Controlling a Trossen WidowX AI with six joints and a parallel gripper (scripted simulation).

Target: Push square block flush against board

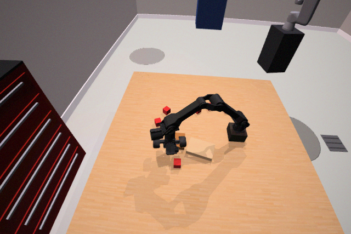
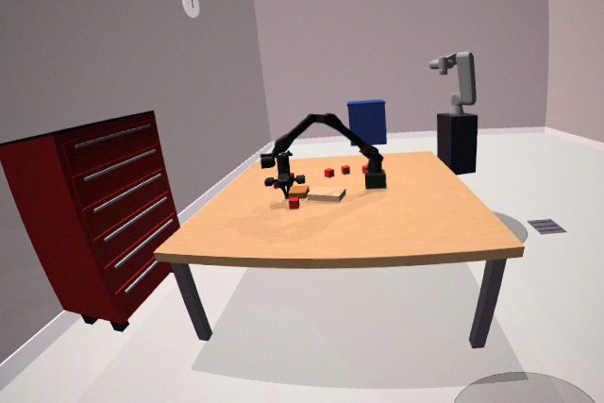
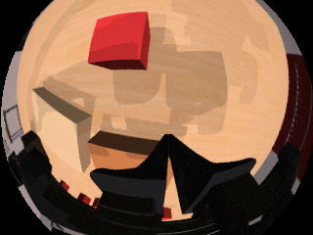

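Right now the pale board is 19 cm behind my gripper tip and 2 cm to the left of it. From my gripper tip the other things lie so: brown square block: 5 cm behind, 6 cm to the right.
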